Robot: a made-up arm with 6 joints.
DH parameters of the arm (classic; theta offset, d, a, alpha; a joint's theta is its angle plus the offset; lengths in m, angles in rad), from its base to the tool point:
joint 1: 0 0.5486 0 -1.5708
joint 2: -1.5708 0 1.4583 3.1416
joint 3: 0 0 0 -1.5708
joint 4: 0 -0.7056 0 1.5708
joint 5: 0 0.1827 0 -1.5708
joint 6: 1.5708 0 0 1.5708
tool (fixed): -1.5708 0 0 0
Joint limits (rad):
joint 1: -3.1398..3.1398
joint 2: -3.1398..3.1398
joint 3: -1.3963..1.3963
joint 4: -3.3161..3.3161
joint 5: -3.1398..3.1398
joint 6: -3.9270..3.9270
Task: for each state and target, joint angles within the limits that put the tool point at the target. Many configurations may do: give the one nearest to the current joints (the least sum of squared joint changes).
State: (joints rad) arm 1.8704 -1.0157 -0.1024 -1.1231 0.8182 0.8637
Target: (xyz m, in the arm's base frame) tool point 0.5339 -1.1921 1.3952
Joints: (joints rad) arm 1.9264 -1.4759 0.1134 -1.0839 0.8182 0.8637
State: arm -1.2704 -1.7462 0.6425 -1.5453 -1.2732 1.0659
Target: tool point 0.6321 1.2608 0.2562
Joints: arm -2.0274 -2.2834 -0.0251 -1.6332 -1.2732 1.0659
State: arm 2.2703 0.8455 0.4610 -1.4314 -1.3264 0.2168
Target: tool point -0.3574 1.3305 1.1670
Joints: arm 1.8565 0.6542 0.0709 -1.3941 -1.3264 0.2168
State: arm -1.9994 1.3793 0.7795 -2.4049 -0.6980 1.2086
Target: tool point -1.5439 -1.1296 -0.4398
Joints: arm -2.5916 1.9483 1.3963 -2.5956 -0.6980 1.2086
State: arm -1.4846 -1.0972 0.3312 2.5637 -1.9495 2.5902
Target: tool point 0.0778 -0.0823 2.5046
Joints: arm -1.7250 -0.2758 0.3721 2.0828 -1.9495 2.5902
